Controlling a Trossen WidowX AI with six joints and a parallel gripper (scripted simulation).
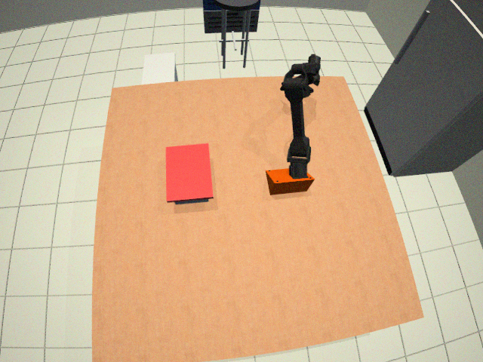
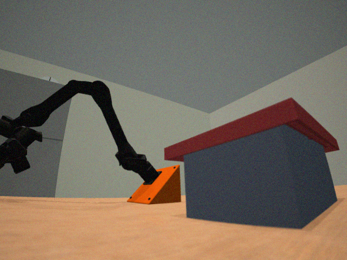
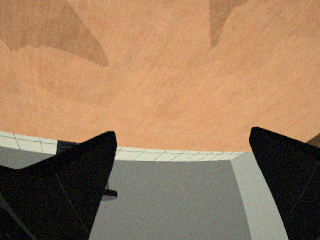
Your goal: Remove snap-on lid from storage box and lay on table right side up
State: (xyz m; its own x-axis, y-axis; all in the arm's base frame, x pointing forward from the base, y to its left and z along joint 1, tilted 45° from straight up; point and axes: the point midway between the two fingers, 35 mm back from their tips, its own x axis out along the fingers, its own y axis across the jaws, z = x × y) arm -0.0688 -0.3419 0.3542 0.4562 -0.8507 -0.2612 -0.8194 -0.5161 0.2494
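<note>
Now: gripper tip 490 mm short of the red lid, 450 mm to the right of it and 30 mm below it. From my gripper tip the other things lie so: blue storage box: 490 mm ahead, 450 mm to the left, 10 mm below.
</note>
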